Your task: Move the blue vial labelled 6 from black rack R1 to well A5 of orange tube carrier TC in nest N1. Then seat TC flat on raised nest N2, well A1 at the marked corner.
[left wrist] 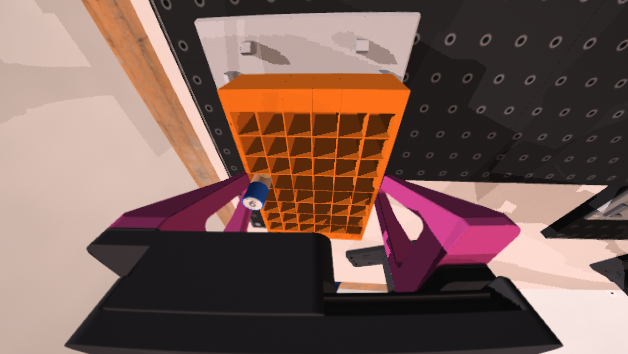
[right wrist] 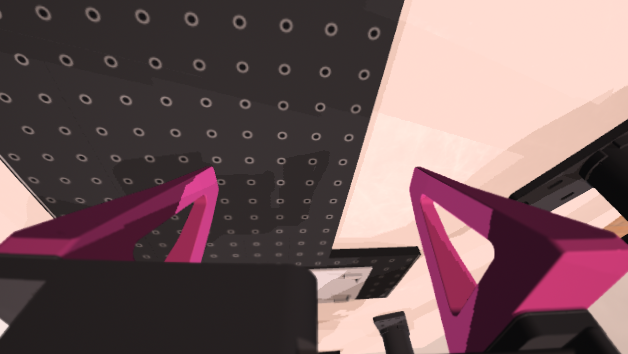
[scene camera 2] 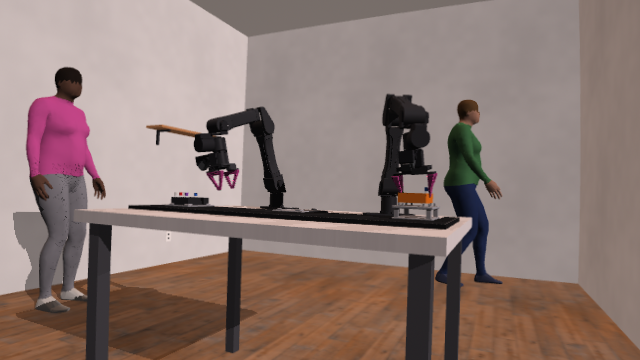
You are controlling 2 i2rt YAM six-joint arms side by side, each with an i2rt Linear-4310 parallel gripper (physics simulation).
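Frame: origin at the left arm's base, x ahead, y left, z up, level; centimetres.
Seen in the pictures: left gripper, fingertip midpoint: [left wrist: 314, 176]; right gripper, fingertip midpoint: [right wrist: 313, 177] [scene camera 2: 226, 189]; left arm's base, origin of the base link: [right wrist: 392, 325]; right arm's base, origin of the base link: [left wrist: 623, 268] [right wrist: 607, 152] [scene camera 2: 276, 209].
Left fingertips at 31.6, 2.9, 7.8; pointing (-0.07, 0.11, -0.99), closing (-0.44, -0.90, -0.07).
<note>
Offsets run from my left fingertips to a thing's top centre, as dx, dy, dz. Level surfaces: height alone.
My left gripper [scene camera 2: 416, 193] [left wrist: 314, 176] is shut on the long sides of the orange tube carrier TC @(+0.0, -0.1, +1.5) [scene camera 2: 414, 198] [left wrist: 315, 101]. TC looks level on top of the grey raised nest N2 @(+1.1, +0.1, -1.5) [scene camera 2: 436, 206] [left wrist: 305, 30]; any small gap is too fine to tell. The blue vial labelled 6 @(+2.1, +2.7, +3.3) [scene camera 2: 427, 189] [left wrist: 257, 194] stands in TC's leftmost column in the left wrist view, beside the left fingertip, in the fourth row from the top. The corner mark is hidden. Black rack R1 @(-36.4, -83.0, -3.0) [scene camera 2: 190, 201] stands at the table's left. My right gripper [scene camera 2: 225, 188] [right wrist: 313, 177] is open and empty, high above the board.
R1 holds several vials with coloured caps. The black perforated board @(dz -6.5) [scene camera 2: 345, 216] [left wrist: 500, 100] [right wrist: 175, 115] covers much of the white table [scene camera 2: 270, 235]. A pale plate @(-22.6, -38.6, -5.5) [right wrist: 340, 285] lies on a board in the right wrist view. Two people stand beyond the table.
</note>
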